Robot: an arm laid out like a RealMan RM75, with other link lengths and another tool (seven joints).
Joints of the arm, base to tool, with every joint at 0 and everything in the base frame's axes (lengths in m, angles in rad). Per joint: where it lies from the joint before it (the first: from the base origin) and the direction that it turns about. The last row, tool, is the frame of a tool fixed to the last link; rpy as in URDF.
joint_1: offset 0 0 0.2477 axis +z
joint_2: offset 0 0 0 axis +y
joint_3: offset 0 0 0.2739 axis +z
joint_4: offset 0 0 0 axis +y
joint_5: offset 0 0 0.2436 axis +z
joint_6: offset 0 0 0 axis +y
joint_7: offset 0 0 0.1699 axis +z
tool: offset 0.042 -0.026 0.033 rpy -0.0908 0 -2.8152
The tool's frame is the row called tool.
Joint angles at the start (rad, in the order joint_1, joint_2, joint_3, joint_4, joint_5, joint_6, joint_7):
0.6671, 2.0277, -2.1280, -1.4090, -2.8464, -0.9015, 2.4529
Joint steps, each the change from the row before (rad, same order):
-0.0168, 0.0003, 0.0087, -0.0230, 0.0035, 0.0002, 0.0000
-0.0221, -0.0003, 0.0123, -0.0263, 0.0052, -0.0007, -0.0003
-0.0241, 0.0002, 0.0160, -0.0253, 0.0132, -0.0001, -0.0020
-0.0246, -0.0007, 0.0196, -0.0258, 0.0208, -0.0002, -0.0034
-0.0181, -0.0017, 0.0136, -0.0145, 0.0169, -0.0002, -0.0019
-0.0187, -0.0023, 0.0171, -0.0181, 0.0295, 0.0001, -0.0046
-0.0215, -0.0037, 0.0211, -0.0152, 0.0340, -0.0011, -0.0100
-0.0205, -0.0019, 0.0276, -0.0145, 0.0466, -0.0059, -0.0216
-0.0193, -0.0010, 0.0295, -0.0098, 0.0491, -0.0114, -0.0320
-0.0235, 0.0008, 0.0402, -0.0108, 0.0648, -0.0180, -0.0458
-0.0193, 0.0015, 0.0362, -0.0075, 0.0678, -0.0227, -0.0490
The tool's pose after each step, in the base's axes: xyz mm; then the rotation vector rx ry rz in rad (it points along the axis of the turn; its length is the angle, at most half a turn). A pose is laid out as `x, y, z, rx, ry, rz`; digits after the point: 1 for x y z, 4 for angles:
124.4, 444.5, -129.6, -0.0901, 2.6944, 1.0006
124.1, 442.3, -125.8, -0.0628, 2.7123, 1.0130
124.6, 439.9, -122.1, -0.0239, 2.7345, 1.0228
125.3, 437.7, -117.8, 0.0230, 2.7600, 1.0315
127.9, 436.2, -114.8, 0.0618, 2.7749, 1.0352
129.0, 434.1, -111.8, 0.1085, 2.7998, 1.0348
132.7, 432.4, -107.8, 0.1605, 2.8209, 1.0328
135.5, 430.5, -104.0, 0.2133, 2.8474, 1.0218
139.5, 428.7, -100.3, 0.2572, 2.8694, 1.0032
143.8, 426.4, -95.8, 0.3087, 2.8993, 0.9766
146.8, 422.9, -93.2, 0.3490, 2.9321, 0.9382

